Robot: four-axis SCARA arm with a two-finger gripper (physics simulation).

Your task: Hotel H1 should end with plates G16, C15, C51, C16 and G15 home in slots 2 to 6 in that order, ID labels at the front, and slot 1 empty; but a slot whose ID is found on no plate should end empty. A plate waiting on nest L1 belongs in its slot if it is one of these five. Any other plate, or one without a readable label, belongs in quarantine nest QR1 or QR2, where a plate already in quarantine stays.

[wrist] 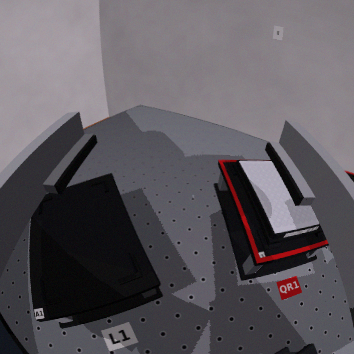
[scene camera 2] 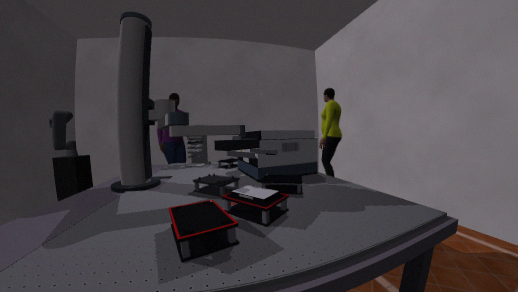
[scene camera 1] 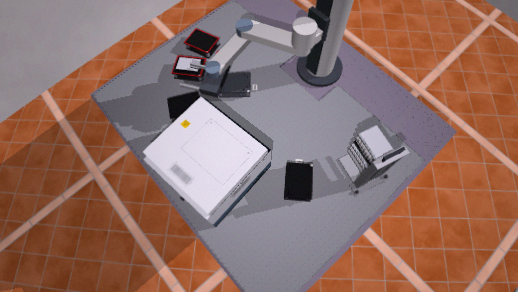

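Where they show: gripper, fingertip midpoint: (wrist: 181, 125) (scene camera 2: 266, 153) (scene camera 1: 185, 74); arm's base, link origin: (scene camera 2: 136, 185) (scene camera 1: 319, 67).
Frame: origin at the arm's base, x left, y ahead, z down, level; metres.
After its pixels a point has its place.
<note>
My gripper (scene camera 1: 192, 76) {x -0.340, y 0.614, z -0.175 m} (scene camera 2: 260, 152) {x -0.340, y 0.614, z -0.175 m} (wrist: 181, 125) {x -0.340, y 0.614, z -0.175 m} is open and empty, above the table near nests L1 and QR1. Nest L1 (scene camera 1: 182, 104) {x -0.286, y 0.707, z -0.063 m} (scene camera 2: 282, 178) {x -0.290, y 0.697, z -0.063 m} (wrist: 90, 245) {x -0.282, y 0.674, z -0.063 m} is black and bears no plate. A white-topped plate (scene camera 1: 185, 63) {x -0.473, y 0.548, z -0.077 m} (scene camera 2: 255, 192) {x -0.470, y 0.538, z -0.077 m} (wrist: 277, 200) {x -0.435, y 0.539, z -0.077 m} lies on red-rimmed nest QR1 (scene camera 2: 270, 204) {x -0.536, y 0.562, z -0.063 m} (wrist: 242, 215) {x -0.404, y 0.570, z -0.063 m}; its label is not readable. The other red-rimmed nest (scene camera 1: 202, 40) {x -0.549, y 0.380, z -0.062 m} (scene camera 2: 200, 219) {x -0.577, y 0.388, z -0.063 m} is empty; its tag does not show. Hotel H1 (scene camera 1: 378, 173) {x 0.610, y 0.302, z -0.149 m} (scene camera 2: 204, 151) stands far from the gripper with several plates in it; their IDs and slots cannot be read.
A large white instrument (scene camera 1: 205, 160) {x 0.118, y 0.818, z -0.267 m} (scene camera 2: 287, 150) {x -0.110, y 0.802, z -0.162 m} stands beside L1. A dark nest (scene camera 1: 236, 83) {x -0.194, y 0.425, z -0.063 m} (scene camera 2: 216, 181) {x -0.248, y 0.430, z -0.063 m} without a plate lies near the arm's wrist. Another black nest (scene camera 1: 298, 181) {x 0.393, y 0.555, z -0.063 m} (scene camera 2: 228, 162) {x 0.299, y 0.525, z -0.058 m} lies between instrument and hotel. The arm's column (scene camera 1: 332, 40) {x 0.063, y 0.041, z -0.303 m} (scene camera 2: 134, 100) {x -0.063, y 0.040, z -0.434 m} rises at the table's side.
</note>
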